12 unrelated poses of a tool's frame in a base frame.
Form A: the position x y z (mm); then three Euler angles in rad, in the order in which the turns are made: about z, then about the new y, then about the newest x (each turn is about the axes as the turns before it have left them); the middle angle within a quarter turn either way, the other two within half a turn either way.
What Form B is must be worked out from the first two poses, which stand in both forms.
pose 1, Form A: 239.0, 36.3, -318.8, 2.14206, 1.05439, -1.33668
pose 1, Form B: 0.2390, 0.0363, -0.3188, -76.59, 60.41, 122.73
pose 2, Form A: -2.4, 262.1, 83.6, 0.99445, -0.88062, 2.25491
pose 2, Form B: -0.0024, 0.2621, 0.0836, 129.20, -50.46, 56.98
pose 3, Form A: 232.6, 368.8, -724.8, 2.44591, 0.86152, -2.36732
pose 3, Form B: 0.2326, 0.3688, -0.7248, -135.64, 49.36, 140.14
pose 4, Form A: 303.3, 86.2, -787.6, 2.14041, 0.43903, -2.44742
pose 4, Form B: 0.3033, 0.0862, -0.7876, -140.23, 25.15, 122.64
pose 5, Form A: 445.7, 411.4, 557.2, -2.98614, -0.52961, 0.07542
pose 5, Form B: 0.4457, 0.4114, 0.5572, 4.32, -30.34, -171.09
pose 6, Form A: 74.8, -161.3, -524.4, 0.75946, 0.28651, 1.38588
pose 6, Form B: 0.0748, -0.1613, -0.5244, 79.41, 16.42, 43.51
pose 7, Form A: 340.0, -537.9, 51.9, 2.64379, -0.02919, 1.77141
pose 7, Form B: 0.3400, -0.5379, 0.0519, 101.49, -1.67, 151.48
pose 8, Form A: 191.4, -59.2, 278.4, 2.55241, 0.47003, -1.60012
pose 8, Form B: 0.1914, -0.0592, 0.2784, -91.68, 26.93, 146.24
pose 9, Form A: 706.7, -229.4, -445.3, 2.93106, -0.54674, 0.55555
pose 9, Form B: 0.7067, -0.2294, -0.4453, 31.83, -31.33, 167.94
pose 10, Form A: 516.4, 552.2, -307.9, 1.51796, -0.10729, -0.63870
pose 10, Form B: 0.5164, 0.5522, -0.3079, -36.59, -6.15, 86.97
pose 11, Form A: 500.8, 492.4, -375.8, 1.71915, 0.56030, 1.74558
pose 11, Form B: 0.5008, 0.4924, -0.3758, 100.01, 32.10, 98.50
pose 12, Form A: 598.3, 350.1, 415.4, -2.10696, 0.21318, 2.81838
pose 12, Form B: 0.5983, 0.3501, 0.4154, 161.48, 12.21, -120.72
